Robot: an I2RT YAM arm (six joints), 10 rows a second.
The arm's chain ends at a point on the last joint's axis. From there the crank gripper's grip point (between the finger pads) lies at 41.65 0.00 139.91 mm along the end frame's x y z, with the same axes.
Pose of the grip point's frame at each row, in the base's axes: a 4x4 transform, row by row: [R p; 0 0 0 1], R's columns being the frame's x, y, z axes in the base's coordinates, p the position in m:
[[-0.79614 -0.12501 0.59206 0.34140], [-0.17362 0.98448 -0.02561 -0.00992], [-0.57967 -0.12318 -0.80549 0.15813], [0 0 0 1]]
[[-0.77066 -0.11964 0.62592 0.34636], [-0.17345 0.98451 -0.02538 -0.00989], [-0.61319 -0.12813 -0.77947 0.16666], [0 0 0 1]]
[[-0.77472 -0.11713 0.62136 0.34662], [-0.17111 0.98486 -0.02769 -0.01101], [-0.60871 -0.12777 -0.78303 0.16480], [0 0 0 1]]
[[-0.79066 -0.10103 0.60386 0.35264], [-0.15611 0.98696 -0.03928 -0.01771], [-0.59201 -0.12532 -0.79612 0.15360], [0 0 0 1]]
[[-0.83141 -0.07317 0.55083 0.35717], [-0.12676 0.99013 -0.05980 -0.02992], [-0.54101 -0.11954 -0.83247 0.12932], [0 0 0 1]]
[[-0.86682 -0.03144 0.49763 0.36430], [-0.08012 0.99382 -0.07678 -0.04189], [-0.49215 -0.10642 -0.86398 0.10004], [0 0 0 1]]
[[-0.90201 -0.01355 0.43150 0.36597], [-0.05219 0.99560 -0.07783 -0.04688], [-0.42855 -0.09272 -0.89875 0.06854], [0 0 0 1]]
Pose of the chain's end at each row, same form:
[[-0.79614 -0.12501 0.59206 0.29172], [-0.17362 0.98448 -0.02561 0.00089], [-0.57967 -0.12318 -0.80549 0.29497], [0 0 0 1]]
[[-0.77066 -0.11964 0.62592 0.29089], [-0.17345 0.98451 -0.02538 0.00089], [-0.61319 -0.12813 -0.77947 0.30126], [0 0 0 1]]
[[-0.77472 -0.11713 0.62136 0.29195], [-0.17111 0.98486 -0.02769 -0.00001], [-0.60871 -0.12777 -0.78303 0.29971], [0 0 0 1]]
[[-0.79066 -0.10103 0.60386 0.30108], [-0.15611 0.98696 -0.03928 -0.00571], [-0.59201 -0.12532 -0.79612 0.28964], [0 0 0 1]]
[[-0.83141 -0.07317 0.55083 0.31473], [-0.12676 0.99013 -0.05980 -0.01627], [-0.54101 -0.11954 -0.83247 0.26832], [0 0 0 1]]
[[-0.86682 -0.03144 0.49763 0.33078], [-0.08012 0.99382 -0.07678 -0.02781], [-0.49215 -0.10642 -0.86398 0.24142], [0 0 0 1]]
[[-0.90201 -0.01355 0.43150 0.34317], [-0.05219 0.99560 -0.07783 -0.03382], [-0.42855 -0.09272 -0.89875 0.21213], [0 0 0 1]]

